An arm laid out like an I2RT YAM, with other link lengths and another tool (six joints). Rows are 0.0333 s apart.
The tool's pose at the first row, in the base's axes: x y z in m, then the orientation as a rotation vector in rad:
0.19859 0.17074 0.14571 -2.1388 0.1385 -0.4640
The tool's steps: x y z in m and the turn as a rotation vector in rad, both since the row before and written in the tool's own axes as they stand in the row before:
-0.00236 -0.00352 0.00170 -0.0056 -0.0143 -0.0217
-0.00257 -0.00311 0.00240 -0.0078 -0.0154 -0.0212
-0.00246 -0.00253 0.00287 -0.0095 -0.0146 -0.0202
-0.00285 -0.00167 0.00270 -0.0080 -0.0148 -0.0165
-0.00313 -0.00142 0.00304 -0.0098 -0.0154 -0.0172
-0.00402 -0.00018 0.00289 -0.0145 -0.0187 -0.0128
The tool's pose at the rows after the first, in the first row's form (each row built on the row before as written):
0.19679 0.17472 0.14705 -2.1505 0.1087 -0.4613
0.19500 0.17903 0.14757 -2.1643 0.0793 -0.4572
0.19345 0.18330 0.14733 -2.1792 0.0517 -0.4534
0.19150 0.18696 0.14631 -2.1921 0.0275 -0.4471
0.18937 0.19072 0.14476 -2.2068 0.0025 -0.4406
0.18648 0.19366 0.14201 -2.2262 -0.0185 -0.4283

